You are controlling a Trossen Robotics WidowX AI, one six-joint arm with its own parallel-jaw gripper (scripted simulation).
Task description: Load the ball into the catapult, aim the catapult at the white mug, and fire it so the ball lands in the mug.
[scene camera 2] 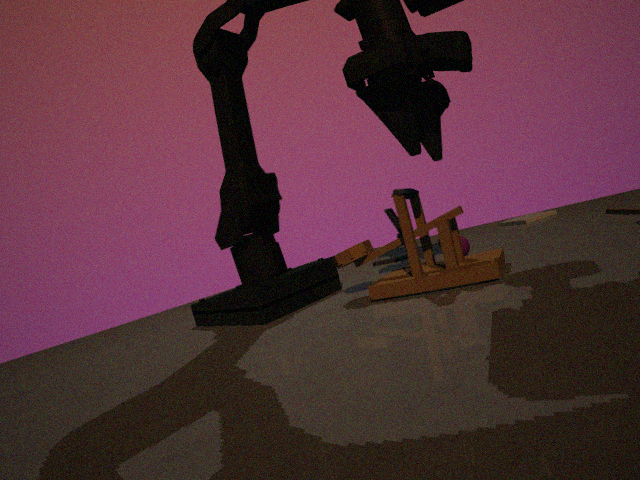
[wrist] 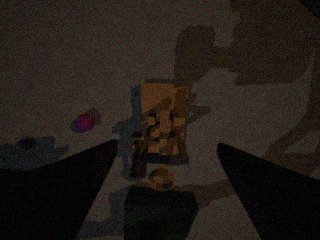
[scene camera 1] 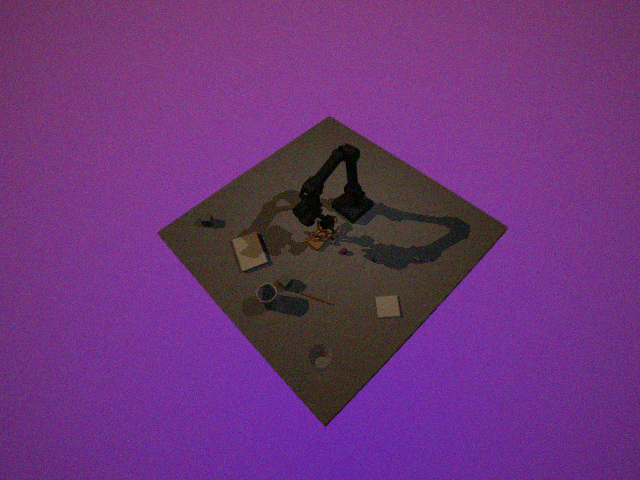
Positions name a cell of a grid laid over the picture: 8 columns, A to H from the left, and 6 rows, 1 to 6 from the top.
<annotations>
flat book: scene camera 1 D4; not seen in scene camera 2 (out of frame); not seen in the wrist view (out of frame)
</annotations>
